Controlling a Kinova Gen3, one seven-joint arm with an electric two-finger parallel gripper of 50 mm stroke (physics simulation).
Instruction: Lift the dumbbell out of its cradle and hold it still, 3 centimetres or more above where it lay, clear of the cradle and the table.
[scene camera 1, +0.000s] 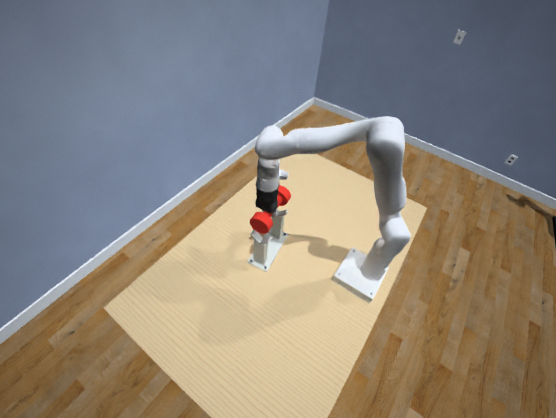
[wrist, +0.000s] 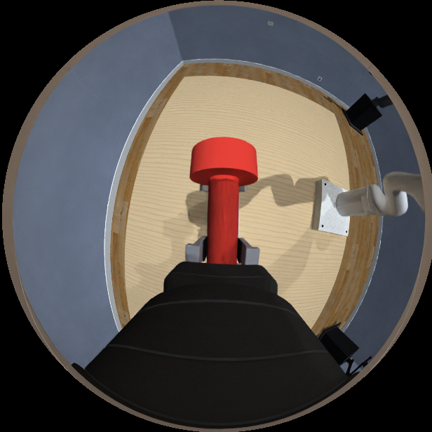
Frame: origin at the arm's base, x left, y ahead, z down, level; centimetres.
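Seen in the pictures: gripper, fingertip midpoint: (scene camera 1: 269, 212); arm's base at its link origin: (scene camera 1: 370, 271).
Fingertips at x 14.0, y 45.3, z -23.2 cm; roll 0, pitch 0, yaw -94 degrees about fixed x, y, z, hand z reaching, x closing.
Note:
Offsets run from my fingertips to a thing's middle. Level surfaces: height alone.
The red dumbbell {dx -1.6, dy +0.2, dz -0.9 cm} (scene camera 1: 261, 223) (wrist: 223, 215) is held level above the cradle. In the scene view its near head is above the near post's notched top, which shows beneath it, and its far head is above the far post. The white cradle {dx -1.7, dy +0.2, dz +17.6 cm} (scene camera 1: 261, 254) (wrist: 243, 189) stands on the table mat; in the wrist view small parts of it show behind the dumbbell's head, the rest is hidden. My gripper (scene camera 1: 270, 212) (wrist: 221, 245) points down and is shut on the dumbbell's handle, one finger on each side. The exact height of the gap is hard to tell.
The arm's white base plate (scene camera 1: 348, 277) (wrist: 325, 210) stands to the right of the cradle on the pale wooden table top {dz +27.9 cm} (scene camera 1: 280, 360) (wrist: 225, 110). Blue-grey walls (scene camera 1: 150, 100) stand behind. Two black box-like devices (wrist: 363, 114) (wrist: 339, 345) show at the right in the wrist view.

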